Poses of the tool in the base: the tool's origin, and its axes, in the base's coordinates. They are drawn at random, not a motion.
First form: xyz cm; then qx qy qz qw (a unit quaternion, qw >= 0).
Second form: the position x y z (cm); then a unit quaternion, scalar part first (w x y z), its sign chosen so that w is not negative. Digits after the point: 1 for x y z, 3 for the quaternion.
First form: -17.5 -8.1 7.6 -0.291 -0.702 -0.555 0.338
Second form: -17.5 -8.1 7.6 0.338 -0.291 -0.702 -0.555
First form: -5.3 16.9 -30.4 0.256 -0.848 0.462 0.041
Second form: -5.3 16.9 -30.4 0.041 0.256 -0.848 0.462
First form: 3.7 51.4 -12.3 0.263 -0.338 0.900 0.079
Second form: 3.7 51.4 -12.3 0.079 0.263 -0.338 0.900
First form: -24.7 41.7 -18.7 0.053 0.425 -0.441 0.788
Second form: -24.7 41.7 -18.7 0.788 0.053 0.425 -0.441
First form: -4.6 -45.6 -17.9 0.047 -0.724 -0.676 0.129
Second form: -4.6 -45.6 -17.9 0.129 0.047 -0.724 -0.676
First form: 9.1 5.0 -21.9 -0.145 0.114 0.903 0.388
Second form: 9.1 5.0 -21.9 0.388 -0.145 0.114 0.903
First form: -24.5 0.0 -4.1 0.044 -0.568 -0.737 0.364
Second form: -24.5 0.0 -4.1 0.364 0.044 -0.568 -0.737
